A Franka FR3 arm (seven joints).
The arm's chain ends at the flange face. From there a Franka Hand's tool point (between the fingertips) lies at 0.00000 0.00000 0.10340 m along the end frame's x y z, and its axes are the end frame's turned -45 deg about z.
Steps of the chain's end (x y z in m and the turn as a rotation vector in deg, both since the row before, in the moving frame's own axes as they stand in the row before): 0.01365, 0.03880, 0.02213, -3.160, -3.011, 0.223; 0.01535, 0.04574, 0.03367, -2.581, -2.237, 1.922; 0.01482, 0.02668, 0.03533, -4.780, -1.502, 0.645
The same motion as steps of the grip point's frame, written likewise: -0.02565, 0.03726, 0.02183, -0.105, -4.364, 0.223; -0.02764, 0.04353, 0.03349, -0.243, -3.407, 1.922; -0.01642, 0.03348, 0.03493, -2.318, -4.442, 0.645
